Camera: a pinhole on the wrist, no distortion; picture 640 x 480 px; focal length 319.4 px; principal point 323.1 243.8 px. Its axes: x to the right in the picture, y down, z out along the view. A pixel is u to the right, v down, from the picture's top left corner.
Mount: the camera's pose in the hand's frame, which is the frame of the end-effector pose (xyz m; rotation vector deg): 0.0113 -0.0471 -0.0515 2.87 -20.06 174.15
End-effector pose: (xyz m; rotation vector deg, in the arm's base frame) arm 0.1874 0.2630 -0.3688 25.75 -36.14 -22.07
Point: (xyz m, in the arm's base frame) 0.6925 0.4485 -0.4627
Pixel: behind the camera
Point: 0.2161 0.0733 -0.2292
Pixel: 59.2 206.1
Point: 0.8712 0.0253 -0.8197
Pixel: behind the camera
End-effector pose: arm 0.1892 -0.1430 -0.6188 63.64 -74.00 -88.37
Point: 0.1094 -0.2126 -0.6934
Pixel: 75.7 213.3
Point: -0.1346 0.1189 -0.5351
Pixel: 484.8 118.6
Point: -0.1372 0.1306 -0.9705
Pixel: 409.9 421.5
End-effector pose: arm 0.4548 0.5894 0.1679 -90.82 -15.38 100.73
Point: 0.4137 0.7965 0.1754
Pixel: 116.3 317.1
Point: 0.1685 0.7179 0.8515
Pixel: 585.9 393.7
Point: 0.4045 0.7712 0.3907
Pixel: 405.3 443.0
